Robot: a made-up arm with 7 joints.
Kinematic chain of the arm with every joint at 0, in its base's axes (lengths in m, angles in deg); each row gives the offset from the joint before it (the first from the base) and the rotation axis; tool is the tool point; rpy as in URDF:
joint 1: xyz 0 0 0.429 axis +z
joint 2: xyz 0 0 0 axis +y
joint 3: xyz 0 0 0.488 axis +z
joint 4: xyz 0.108 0 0 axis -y
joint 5: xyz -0.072 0 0.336 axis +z
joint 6: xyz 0 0 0 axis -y
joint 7: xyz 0.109 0 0 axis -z
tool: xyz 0 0 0 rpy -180 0 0
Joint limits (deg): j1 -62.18..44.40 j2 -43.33..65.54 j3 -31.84..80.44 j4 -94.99..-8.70 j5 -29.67..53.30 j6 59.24..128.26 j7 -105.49..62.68
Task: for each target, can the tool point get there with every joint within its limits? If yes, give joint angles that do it. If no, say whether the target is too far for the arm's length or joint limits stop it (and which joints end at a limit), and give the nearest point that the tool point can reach.
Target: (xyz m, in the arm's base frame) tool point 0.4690 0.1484 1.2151
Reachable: yes | joints 30.70 7.60 -14.18 -50.21 38.68 104.93 20.20
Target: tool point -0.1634 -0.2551 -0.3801
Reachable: no: joint limits stop it (at a limit: joint 1, joint 2, joint 4, joint 6) | nearest point 0.1479 -0.6413 0.1577 | short by 0.732 m
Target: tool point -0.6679 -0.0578 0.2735
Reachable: no: joint limits stop it (at a limit: joint 1, joint 2, joint 3, joint 4, joint 5, joint 6) | nearest point -0.5935 0.1736 0.8161 | short by 0.595 m
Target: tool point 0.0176 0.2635 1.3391
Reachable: yes | joints -50.05 -15.21 69.90 -18.33 44.15 81.38 -83.04
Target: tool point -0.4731 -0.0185 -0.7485
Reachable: no: too far | nearest point 0.1049 -0.6560 0.1733 | short by 1.261 m
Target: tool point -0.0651 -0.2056 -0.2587
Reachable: no: joint limits stop it (at a limit: joint 1, joint 2, joint 4, joint 6) | nearest point 0.1963 -0.6225 0.1448 | short by 0.636 m
